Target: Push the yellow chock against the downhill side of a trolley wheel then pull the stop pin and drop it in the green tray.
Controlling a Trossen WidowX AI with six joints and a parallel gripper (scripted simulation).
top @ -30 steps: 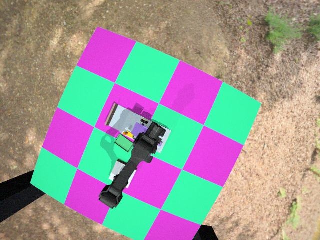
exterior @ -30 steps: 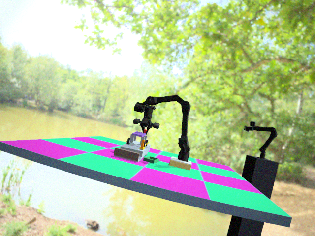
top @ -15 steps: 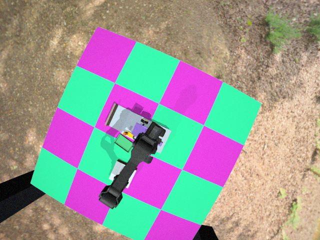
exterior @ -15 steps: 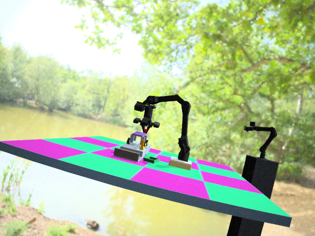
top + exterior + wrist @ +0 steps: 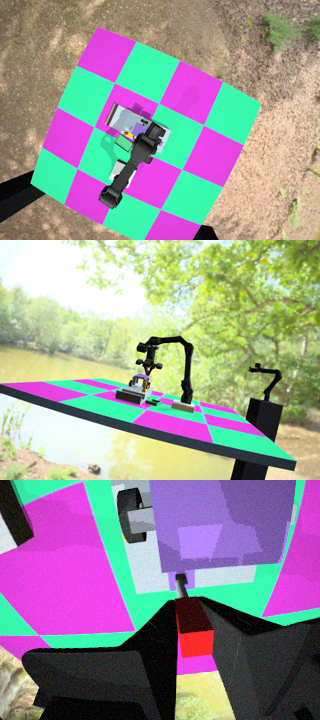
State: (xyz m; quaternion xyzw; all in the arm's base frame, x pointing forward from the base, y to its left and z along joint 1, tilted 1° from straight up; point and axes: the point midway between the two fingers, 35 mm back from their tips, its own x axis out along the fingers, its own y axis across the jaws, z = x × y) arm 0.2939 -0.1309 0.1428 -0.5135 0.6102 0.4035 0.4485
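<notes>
The green tray is 80 mm behind my gripper tip, 200 mm to the left of it and 170 mm below it. Round my gripper tip: red-headed stop pin (right at my gripper tip); then grey ramp (40 mm ahead, 80 mm to the left, 110 mm below); then purple-topped trolley (40 mm ahead, 80 mm to the left, 50 mm below).
</notes>
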